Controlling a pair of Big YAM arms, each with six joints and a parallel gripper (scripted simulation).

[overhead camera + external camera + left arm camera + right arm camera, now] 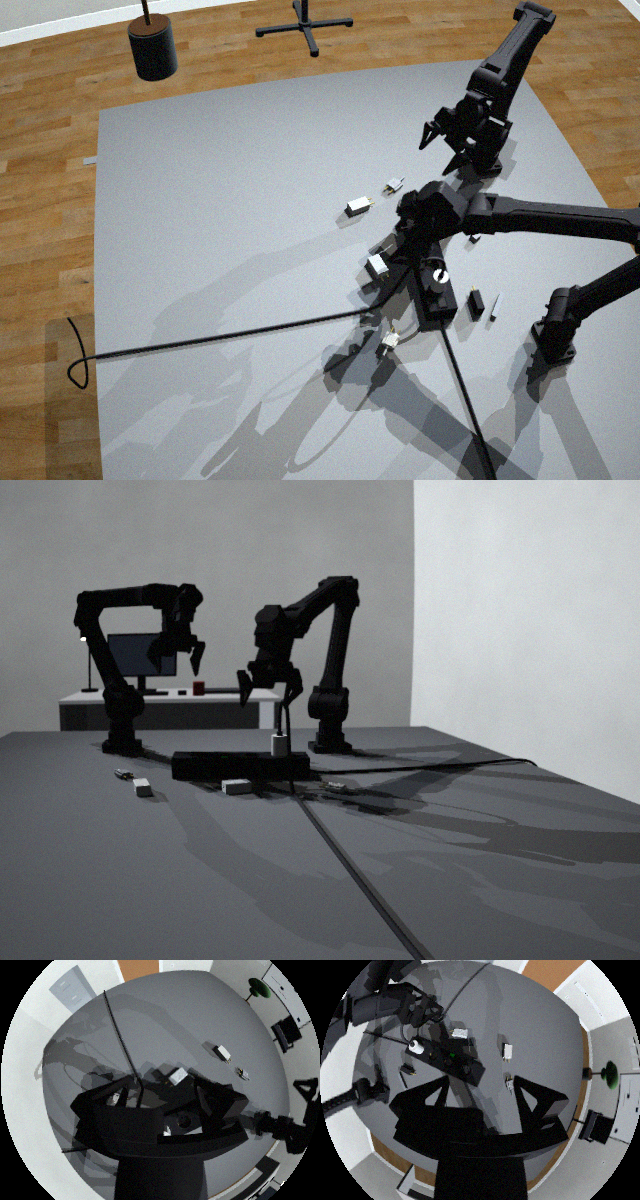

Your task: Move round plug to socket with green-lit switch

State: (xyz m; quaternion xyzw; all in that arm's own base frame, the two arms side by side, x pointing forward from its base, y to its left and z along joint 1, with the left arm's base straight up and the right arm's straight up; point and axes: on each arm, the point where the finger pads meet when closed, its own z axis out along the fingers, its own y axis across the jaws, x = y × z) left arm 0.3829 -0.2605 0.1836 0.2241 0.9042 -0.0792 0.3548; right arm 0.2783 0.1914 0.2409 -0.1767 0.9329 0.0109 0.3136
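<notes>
My left hand is 120 mm past the round white plug, 50 mm to the right of it and 120 mm above it. Also, from my left hand: thin grey bar 280 mm behind, 100 mm to the left, 180 mm below; then small cube 280 mm behind, 120 mm to the right, 180 mm below; then black adapter 220 mm behind, 70 mm to the left, 170 mm below.
</notes>
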